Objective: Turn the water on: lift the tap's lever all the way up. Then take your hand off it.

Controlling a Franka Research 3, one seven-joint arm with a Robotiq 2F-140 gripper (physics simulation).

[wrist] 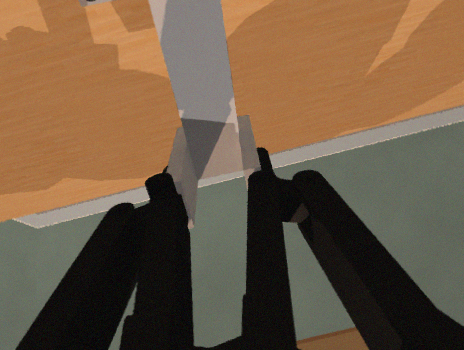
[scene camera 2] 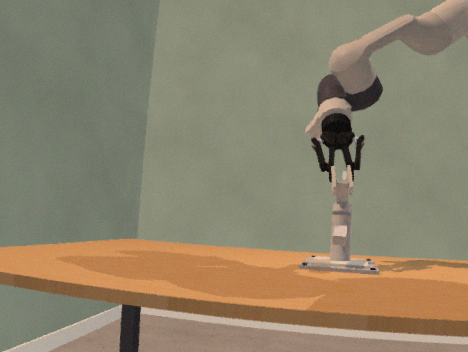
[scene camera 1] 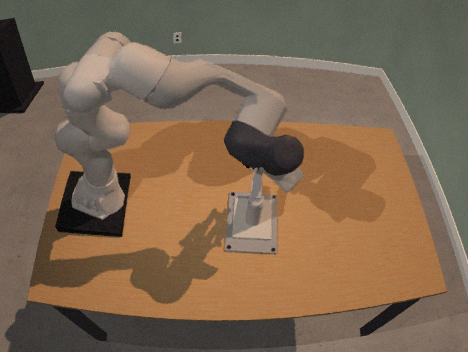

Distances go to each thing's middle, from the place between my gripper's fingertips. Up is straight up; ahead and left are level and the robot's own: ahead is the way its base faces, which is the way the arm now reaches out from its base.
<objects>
The tap lever point(wrist: 194, 47) is 7 cm to the right of my hand and 2 cm below it. Also, from my hand: grey base plate point(scene camera 1: 243, 245): 17 cm below, 10 cm to the right.
</objects>
